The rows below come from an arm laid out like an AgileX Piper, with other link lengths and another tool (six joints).
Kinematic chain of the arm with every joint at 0, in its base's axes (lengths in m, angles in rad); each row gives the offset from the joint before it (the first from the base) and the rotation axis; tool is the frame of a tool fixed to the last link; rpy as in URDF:
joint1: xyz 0 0 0.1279 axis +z
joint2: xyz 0 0 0 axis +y
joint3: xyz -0.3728 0 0.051 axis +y
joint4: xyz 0.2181 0 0.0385 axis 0.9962 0 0.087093
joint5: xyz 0 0 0 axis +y
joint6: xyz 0.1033 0 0.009 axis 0.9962 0 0.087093
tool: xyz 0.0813 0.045 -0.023 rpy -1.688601 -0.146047 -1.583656
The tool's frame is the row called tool.
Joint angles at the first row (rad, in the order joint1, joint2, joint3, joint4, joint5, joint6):
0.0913, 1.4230, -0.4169, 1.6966, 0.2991, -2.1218
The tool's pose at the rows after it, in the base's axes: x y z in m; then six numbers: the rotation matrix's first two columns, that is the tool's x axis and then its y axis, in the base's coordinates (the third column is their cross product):
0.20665 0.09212 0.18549 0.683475 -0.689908 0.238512 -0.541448 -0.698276 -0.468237
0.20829 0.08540 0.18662 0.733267 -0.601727 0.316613 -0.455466 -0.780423 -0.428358
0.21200 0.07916 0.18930 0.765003 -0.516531 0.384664 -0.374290 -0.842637 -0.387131
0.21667 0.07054 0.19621 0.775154 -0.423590 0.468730 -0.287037 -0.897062 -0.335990
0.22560 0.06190 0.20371 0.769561 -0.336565 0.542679 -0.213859 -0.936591 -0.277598
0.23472 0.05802 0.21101 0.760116 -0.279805 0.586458 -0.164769 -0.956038 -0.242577
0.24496 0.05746 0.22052 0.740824 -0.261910 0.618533 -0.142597 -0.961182 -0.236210
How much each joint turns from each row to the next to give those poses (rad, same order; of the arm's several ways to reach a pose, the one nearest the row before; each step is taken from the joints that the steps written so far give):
0.0000, -0.0222, -0.0177, -0.1061, -0.0210, -0.0001
0.0000, -0.0058, -0.0246, -0.1246, -0.0021, 0.0001
0.0000, -0.0048, -0.0268, -0.1090, -0.0001, -0.0001
0.0000, -0.0206, -0.0289, -0.1146, -0.0088, 0.0002
0.0000, -0.0091, -0.0353, -0.1028, -0.0132, -0.0002
0.0000, 0.0000, -0.0349, -0.0633, 0.0000, 0.0000
0.0000, 0.0000, -0.0372, -0.0212, 0.0007, 0.0002

